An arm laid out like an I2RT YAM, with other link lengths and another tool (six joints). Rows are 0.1 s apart.
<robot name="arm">
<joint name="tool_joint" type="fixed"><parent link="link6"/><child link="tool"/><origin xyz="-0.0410 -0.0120 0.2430" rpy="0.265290 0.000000 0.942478"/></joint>
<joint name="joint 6" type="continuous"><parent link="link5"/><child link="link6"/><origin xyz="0.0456 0.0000 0.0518" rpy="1.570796 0.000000 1.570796"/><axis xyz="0 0 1"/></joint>
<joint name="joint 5" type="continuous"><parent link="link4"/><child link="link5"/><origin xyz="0.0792 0.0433 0.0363" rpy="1.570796 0.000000 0.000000"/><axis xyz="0 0 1"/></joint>
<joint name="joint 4" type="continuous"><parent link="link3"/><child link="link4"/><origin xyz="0.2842 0.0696 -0.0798"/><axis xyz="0 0 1"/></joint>
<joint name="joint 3" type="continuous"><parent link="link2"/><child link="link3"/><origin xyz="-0.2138 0.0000 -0.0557" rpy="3.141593 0.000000 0.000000"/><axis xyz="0 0 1"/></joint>
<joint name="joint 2" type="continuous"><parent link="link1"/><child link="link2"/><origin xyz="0.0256 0.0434 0.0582" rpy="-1.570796 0.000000 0.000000"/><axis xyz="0 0 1"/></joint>
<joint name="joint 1" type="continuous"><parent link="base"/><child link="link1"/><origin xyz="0.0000 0.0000 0.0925"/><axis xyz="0 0 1"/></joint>
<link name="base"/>
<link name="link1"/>
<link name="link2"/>
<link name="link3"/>
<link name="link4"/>
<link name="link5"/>
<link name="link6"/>
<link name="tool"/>
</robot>
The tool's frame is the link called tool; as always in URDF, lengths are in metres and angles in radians. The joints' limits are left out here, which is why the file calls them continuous.
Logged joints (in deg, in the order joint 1, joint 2, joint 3, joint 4, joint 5, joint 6), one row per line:
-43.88 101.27 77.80 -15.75 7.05 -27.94
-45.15 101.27 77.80 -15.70 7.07 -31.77
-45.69 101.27 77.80 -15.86 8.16 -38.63
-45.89 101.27 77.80 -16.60 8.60 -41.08
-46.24 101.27 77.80 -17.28 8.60 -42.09
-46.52 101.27 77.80 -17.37 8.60 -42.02
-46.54 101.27 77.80 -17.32 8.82 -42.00
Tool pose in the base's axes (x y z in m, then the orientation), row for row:
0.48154 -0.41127 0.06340 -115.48 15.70 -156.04
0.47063 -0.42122 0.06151 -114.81 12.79 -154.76
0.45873 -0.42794 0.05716 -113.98 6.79 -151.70
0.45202 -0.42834 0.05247 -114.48 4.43 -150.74
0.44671 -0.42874 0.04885 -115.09 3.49 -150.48
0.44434 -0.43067 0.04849 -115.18 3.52 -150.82
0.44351 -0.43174 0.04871 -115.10 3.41 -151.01
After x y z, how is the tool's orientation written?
As angles about the fixed x, y, z axes (roll, pitch, yaw), in degrees.
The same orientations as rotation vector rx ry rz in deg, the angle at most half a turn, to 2 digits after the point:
-16.23 132.06 -78.05
-19.83 132.35 -80.02
-28.05 132.62 -83.36
-31.29 133.37 -83.93
-32.56 134.08 -83.77
-32.19 134.35 -83.80
-32.06 134.44 -84.04

